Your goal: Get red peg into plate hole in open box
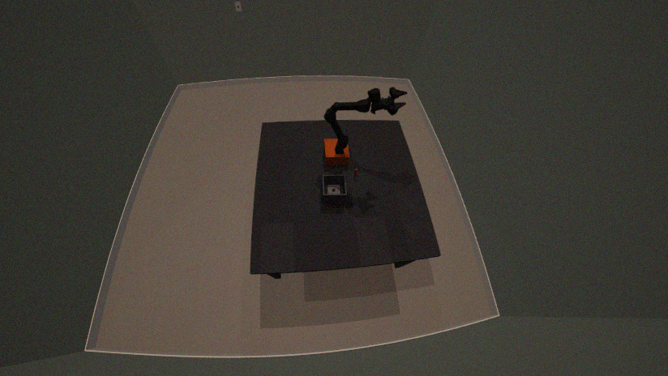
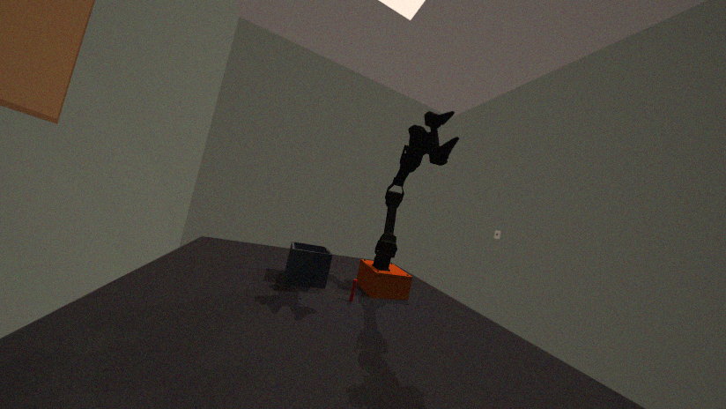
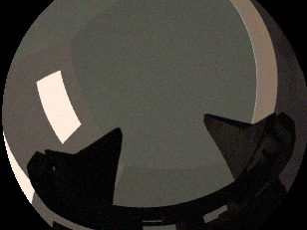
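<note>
The red peg lies 100 mm ahead of my gripper tip, 240 mm to the right of it and 610 mm below it. From my gripper tip the other things lie so: pale plate (240 mm ahead, 440 mm to the right, 610 mm below).
</note>
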